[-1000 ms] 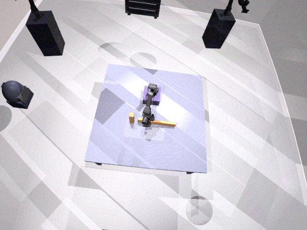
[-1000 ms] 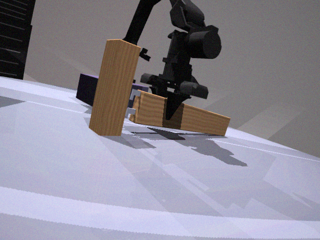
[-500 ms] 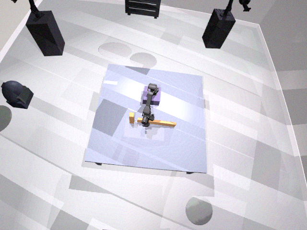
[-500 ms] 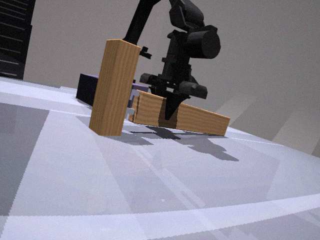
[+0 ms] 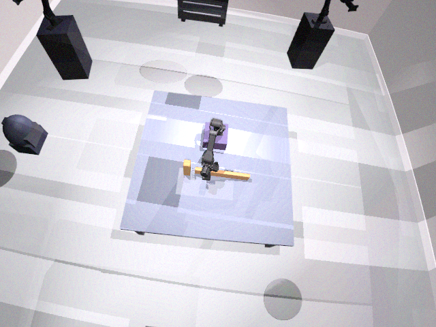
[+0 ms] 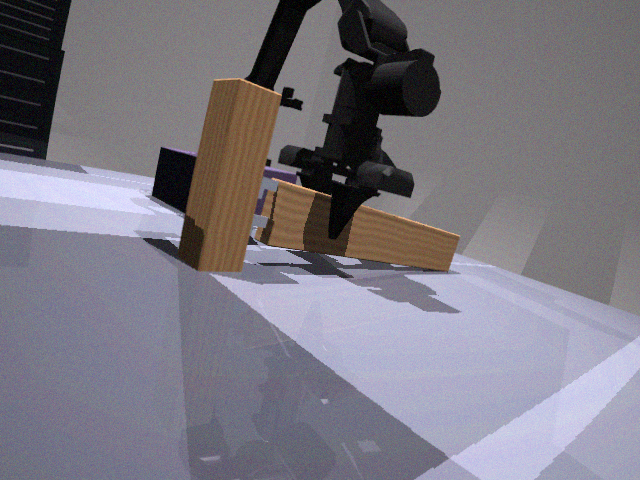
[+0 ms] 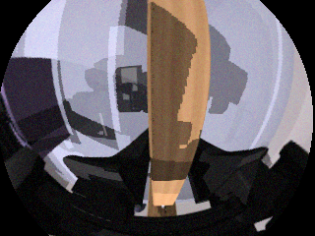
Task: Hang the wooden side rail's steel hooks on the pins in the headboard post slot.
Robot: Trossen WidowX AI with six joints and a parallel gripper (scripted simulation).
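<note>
Right now my gripper tip is 150 mm to the left of the wooden headboard post, 40 mm below it and 30 mm past it.
</note>
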